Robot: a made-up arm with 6 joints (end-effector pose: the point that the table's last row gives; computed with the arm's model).
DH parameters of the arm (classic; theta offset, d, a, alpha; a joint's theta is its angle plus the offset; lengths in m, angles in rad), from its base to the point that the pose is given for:
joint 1: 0 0.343 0 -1.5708
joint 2: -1.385 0 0.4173 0
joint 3: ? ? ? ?
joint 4: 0 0.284 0 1.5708
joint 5: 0 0 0.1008 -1.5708
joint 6: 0 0.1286 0 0
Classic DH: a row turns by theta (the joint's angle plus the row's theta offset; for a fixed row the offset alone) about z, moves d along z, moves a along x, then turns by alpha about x.
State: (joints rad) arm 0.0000 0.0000 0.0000 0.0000 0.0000 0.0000
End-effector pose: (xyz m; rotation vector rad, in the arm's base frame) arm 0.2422 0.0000 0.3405 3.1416 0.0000 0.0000
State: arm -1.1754 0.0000 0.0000 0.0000 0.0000 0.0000
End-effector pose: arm 0.0933 -0.2235 0.3405 2.6145 -1.7418 0.0000
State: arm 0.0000 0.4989 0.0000 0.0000 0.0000 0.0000
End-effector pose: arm 0.2115 0.0000 0.2249 3.0443 0.0000 -0.7756
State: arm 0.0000 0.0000 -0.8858 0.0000 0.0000 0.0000
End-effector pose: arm 0.5011 0.0000 0.6199 2.8385 0.0000 1.3464
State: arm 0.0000 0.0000 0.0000 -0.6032 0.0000 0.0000
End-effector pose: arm 0.2244 0.0572 0.3405 2.9998 0.9332 0.0000
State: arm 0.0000 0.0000 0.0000 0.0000 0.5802 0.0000
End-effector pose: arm 0.1552 0.0000 0.3063 3.0103 0.0000 -0.8986
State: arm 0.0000 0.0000 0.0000 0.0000 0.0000 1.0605
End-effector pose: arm 0.2422 0.0000 0.3405 2.7102 -1.5889 0.0000
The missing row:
joint 3: 1.385 0 0.0643 -1.5708
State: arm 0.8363 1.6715 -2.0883 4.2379 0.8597 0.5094
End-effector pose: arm 0.4580 0.4652 -0.1493 0.9563 1.8609 0.5575
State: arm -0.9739 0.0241 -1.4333 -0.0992 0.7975 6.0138
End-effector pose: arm 0.2984 -0.4429 0.7216 2.5055 -0.8548 0.6077
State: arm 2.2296 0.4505 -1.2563 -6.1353 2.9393 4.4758
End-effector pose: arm -0.2201 0.2543 0.5127 -0.6694 1.2452 -2.5470
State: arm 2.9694 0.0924 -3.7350 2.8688 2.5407 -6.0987
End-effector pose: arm 0.1763 -0.0733 0.8473 2.8666 -0.8707 0.1500
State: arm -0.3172 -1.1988 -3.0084 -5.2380 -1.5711 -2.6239
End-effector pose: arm -0.5826 0.0742 0.5398 -0.6434 -2.3269 1.4301
